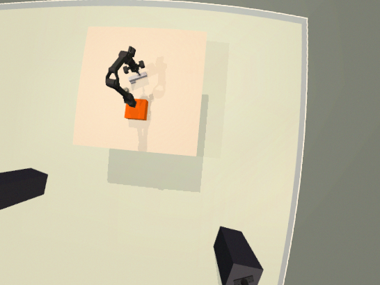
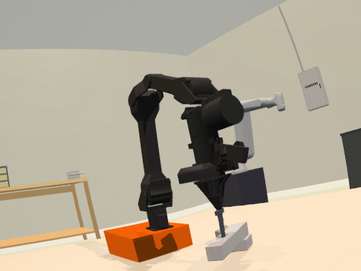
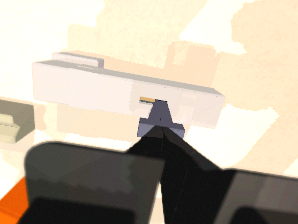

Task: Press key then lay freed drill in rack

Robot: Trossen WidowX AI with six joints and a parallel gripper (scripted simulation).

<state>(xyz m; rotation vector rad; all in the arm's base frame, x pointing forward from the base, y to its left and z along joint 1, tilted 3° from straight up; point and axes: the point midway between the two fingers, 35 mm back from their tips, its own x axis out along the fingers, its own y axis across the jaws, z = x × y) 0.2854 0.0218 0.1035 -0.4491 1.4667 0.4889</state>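
Now: the blue key 30 mm below my gripper tip. The rest, counted from my gripper tip: drill: 80 mm below, 40 mm to the left, 30 mm behind; then rack: 180 mm behind, 120 mm to the left, 110 mm below.
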